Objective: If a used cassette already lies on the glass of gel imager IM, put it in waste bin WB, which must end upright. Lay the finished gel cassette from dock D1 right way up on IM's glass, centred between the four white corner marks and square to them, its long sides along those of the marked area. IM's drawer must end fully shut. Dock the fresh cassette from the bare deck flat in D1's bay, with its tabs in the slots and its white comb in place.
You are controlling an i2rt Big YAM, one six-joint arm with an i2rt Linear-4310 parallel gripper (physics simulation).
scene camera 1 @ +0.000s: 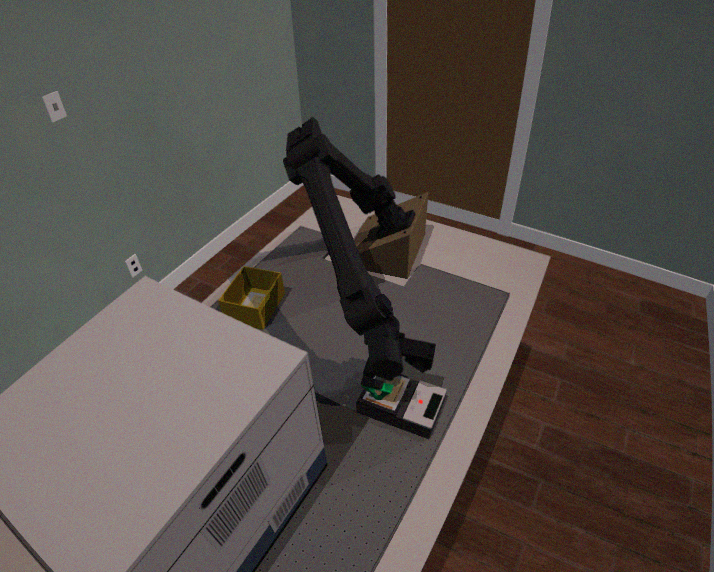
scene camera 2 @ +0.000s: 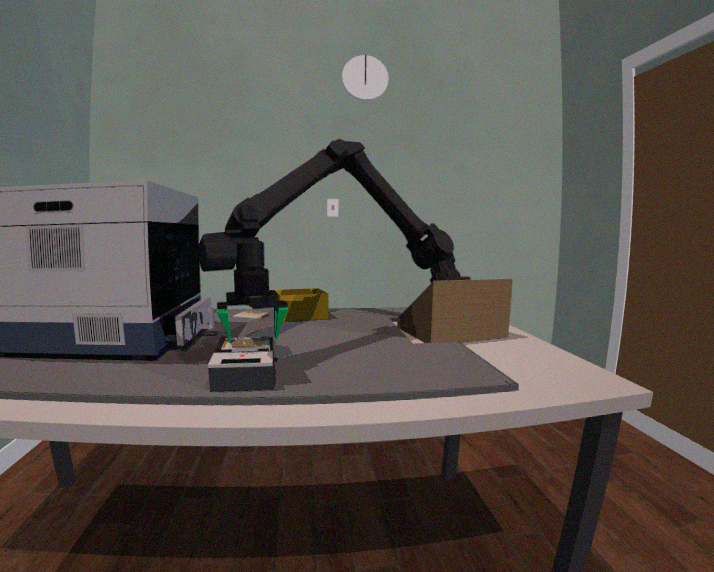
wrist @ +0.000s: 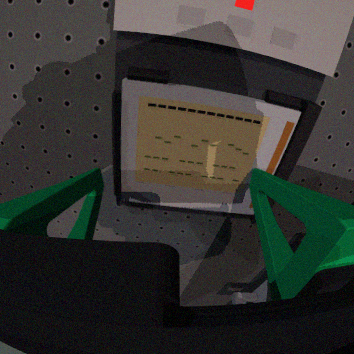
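Observation:
The finished gel cassette [scene camera 2: 249,343] [wrist: 200,145], tan with dark bands and an orange strip, lies flat in the bay of dock D1 [scene camera 1: 411,424] [scene camera 2: 241,378] [wrist: 175,56]. My gripper [scene camera 1: 380,390] [scene camera 2: 253,339] [wrist: 176,176] is open and empty, pointing down, its green fingertips at the cassette's bay end, apart to either side in the wrist view. A pale flat piece [scene camera 1: 255,299] lies inside yellow upright waste bin WB [scene camera 1: 241,314] [scene camera 2: 309,305]. A pale cassette with a tan area [scene camera 2: 250,314] shows behind the fingers in scene camera 2. Imager IM's drawer front [scene camera 2: 193,322] stands out from the body; its glass is hidden.
The large imager IM [scene camera 1: 148,381] [scene camera 2: 71,286] stands left of the dock in scene camera 2. The arm's wooden base block [scene camera 1: 390,259] [scene camera 2: 470,309] stands at the deck's other end. The dock stands near the front edge of the perforated grey deck [scene camera 1: 357,500] [scene camera 2: 405,375].

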